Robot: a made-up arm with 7 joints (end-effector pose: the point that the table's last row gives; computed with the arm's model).
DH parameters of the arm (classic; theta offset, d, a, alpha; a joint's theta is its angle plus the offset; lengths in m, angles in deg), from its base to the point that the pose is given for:
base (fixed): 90 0.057 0 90
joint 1: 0 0.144 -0.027 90
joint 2: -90 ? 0.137 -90
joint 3: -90 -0.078 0.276 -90
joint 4: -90 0.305 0.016 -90
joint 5: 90 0.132 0.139 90
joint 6: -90 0.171 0.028 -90
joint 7: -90 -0.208 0.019 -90
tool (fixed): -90 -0.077 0 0
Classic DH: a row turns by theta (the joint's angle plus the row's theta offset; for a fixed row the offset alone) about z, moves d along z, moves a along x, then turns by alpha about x.
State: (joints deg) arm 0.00 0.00 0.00 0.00 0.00 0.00 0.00
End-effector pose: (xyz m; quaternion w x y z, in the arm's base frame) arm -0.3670 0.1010 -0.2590 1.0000 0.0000 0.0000 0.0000
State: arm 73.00 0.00 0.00 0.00 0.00 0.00 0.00
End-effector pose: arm -0.3670 0.3317 0.0612 0.8039 0.5948 0.0000 0.0000
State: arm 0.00 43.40 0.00 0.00 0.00 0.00 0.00
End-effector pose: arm -0.1393 0.4171 -0.2590 0.9291 0.0000 0.0000 -0.3697
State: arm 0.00 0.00 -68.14 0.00 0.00 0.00 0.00
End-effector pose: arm 0.2919 0.1010 -0.3193 0.8284 0.0000 -0.5602 0.0000
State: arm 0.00 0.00 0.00 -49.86 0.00 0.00 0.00
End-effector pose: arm -0.3670 0.1662 -0.0372 0.9068 0.4215 0.0000 0.0000
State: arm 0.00 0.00 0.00 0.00 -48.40 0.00 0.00
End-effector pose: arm -0.4859 -0.0145 -0.2590 0.9121 0.0000 0.0000 0.4099
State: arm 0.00 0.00 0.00 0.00 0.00 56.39 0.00
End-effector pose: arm -0.3149 0.1010 -0.0639 0.8813 0.0000 0.4725 0.0000
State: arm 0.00 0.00 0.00 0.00 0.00 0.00 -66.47
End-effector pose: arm -0.3670 0.0190 -0.2302 0.8364 -0.5481 0.0000 0.0000
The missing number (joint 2, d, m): -0.141
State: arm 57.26 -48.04 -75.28 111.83 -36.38 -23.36 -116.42
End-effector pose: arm 0.3396 0.1707 -0.2834 0.1914 -0.8220 -0.0795 -0.5304
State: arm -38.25 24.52 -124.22 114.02 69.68 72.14 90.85
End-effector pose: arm 0.2597 0.1132 0.3287 0.0706 -0.2591 0.8991 -0.3458
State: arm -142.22 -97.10 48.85 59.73 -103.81 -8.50 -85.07
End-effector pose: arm 0.4703 0.6192 0.2398 0.2173 -0.4404 -0.7271 -0.4797
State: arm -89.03 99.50 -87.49 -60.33 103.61 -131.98 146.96
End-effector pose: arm 0.1780 -0.0574 0.5997 0.1646 0.6240 0.3508 -0.6785
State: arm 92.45 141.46 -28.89 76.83 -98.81 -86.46 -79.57
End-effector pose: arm 0.1228 0.4642 0.5183 0.9133 -0.0891 0.3968 -0.0225
